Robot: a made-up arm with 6 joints.
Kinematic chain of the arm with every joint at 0, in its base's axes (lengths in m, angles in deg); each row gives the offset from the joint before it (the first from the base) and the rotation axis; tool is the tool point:
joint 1: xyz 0 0 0.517 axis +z
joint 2: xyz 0 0 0 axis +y
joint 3: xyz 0 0 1.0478 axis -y
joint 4: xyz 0 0 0 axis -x
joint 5: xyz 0.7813 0 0 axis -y
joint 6: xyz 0 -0.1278 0 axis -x
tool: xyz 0 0 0
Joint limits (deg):
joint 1: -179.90..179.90
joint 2: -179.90..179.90
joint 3: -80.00..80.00
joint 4: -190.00..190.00
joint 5: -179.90..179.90
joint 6: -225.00..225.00
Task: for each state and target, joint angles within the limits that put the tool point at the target. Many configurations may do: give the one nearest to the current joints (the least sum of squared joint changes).
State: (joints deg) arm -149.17 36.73 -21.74 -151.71 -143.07 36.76
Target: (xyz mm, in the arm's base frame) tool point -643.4 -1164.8 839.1
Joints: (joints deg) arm -123.99 41.48 8.87 -157.20 -143.07 36.76
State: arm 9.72 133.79 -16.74 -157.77 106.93 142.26
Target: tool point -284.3 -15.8 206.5
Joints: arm 24.90 179.79 -64.92 -145.54 106.93 142.26
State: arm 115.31 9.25 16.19 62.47 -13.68 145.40
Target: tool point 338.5 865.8 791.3
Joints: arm 73.36 27.66 -35.86 53.29 -13.68 145.40
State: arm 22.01 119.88 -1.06 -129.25 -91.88 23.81
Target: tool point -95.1 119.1 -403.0
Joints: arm -7.28 140.46 -26.12 -146.11 -91.88 23.81
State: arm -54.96 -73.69 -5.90 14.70 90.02 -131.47
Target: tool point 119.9 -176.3 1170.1
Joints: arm -19.94 -33.41 -51.87 12.33 90.02 -131.47
